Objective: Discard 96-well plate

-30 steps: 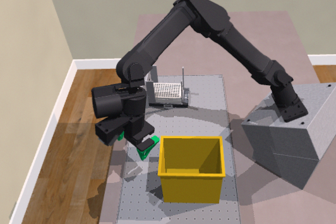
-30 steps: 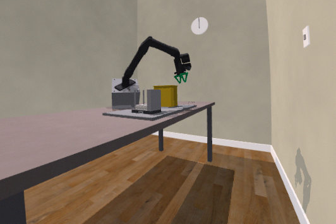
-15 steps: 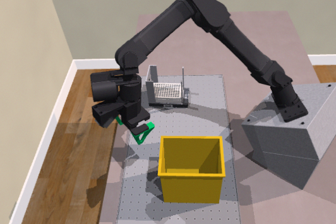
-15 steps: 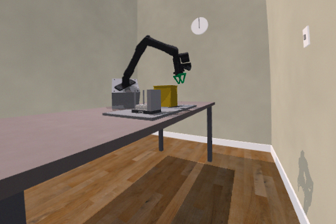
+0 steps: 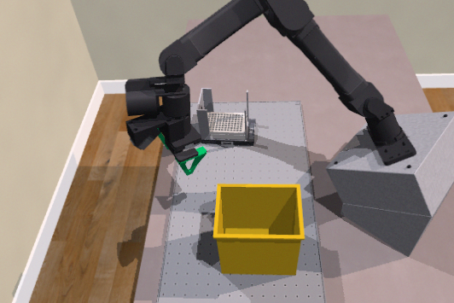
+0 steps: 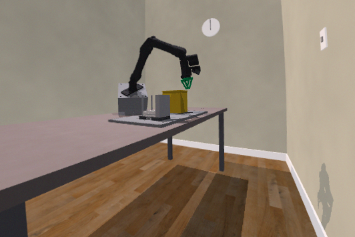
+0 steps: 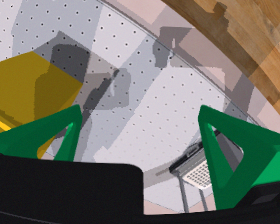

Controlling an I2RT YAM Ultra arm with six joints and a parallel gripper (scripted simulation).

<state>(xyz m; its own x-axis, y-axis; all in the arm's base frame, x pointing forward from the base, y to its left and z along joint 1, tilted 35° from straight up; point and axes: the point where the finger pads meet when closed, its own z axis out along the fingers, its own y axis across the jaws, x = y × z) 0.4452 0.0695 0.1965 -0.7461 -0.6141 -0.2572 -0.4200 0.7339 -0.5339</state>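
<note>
Now: hand 60 mm past the rack wall, 260 mm to the left of it and 110 mm above it. From my hand the other things lie so: yellow plastics bin W1 (160 mm behind, 160 mm to the left, 100 mm below).
</note>
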